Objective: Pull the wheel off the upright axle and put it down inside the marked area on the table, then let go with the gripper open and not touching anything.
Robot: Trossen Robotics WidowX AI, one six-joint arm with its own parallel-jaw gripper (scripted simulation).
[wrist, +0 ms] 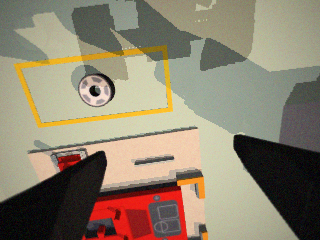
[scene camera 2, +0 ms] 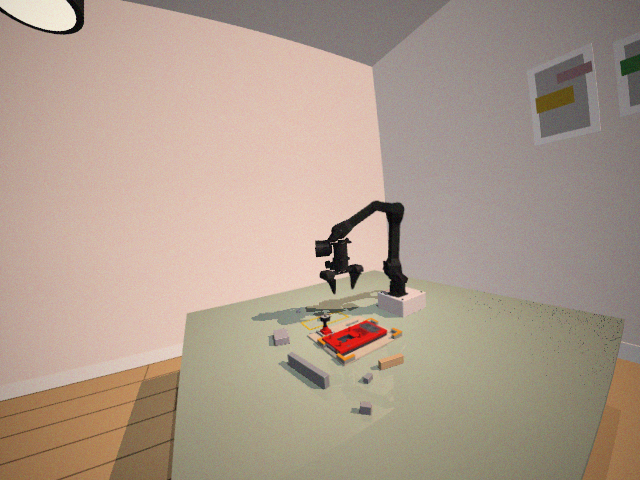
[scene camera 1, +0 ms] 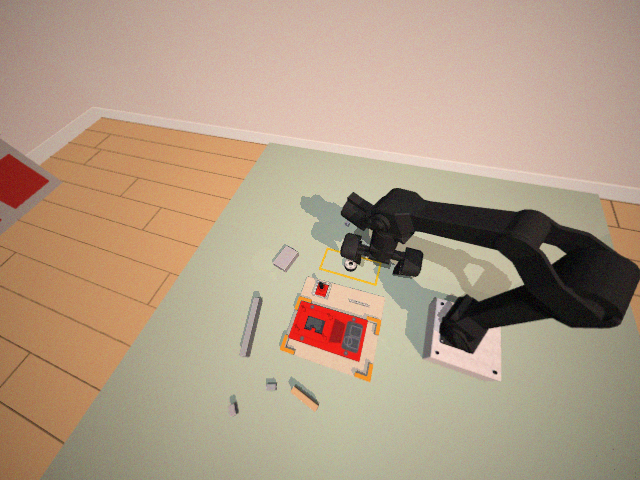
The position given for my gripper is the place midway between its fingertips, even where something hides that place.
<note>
My gripper (scene camera 1: 376, 267) is open, holding nothing. I also see a red plate (scene camera 1: 342, 334).
The red plate also shows in scene camera 2 (scene camera 2: 348, 340). My gripper is seen too in the wrist view (wrist: 169, 148) and in scene camera 2 (scene camera 2: 343, 291).
</note>
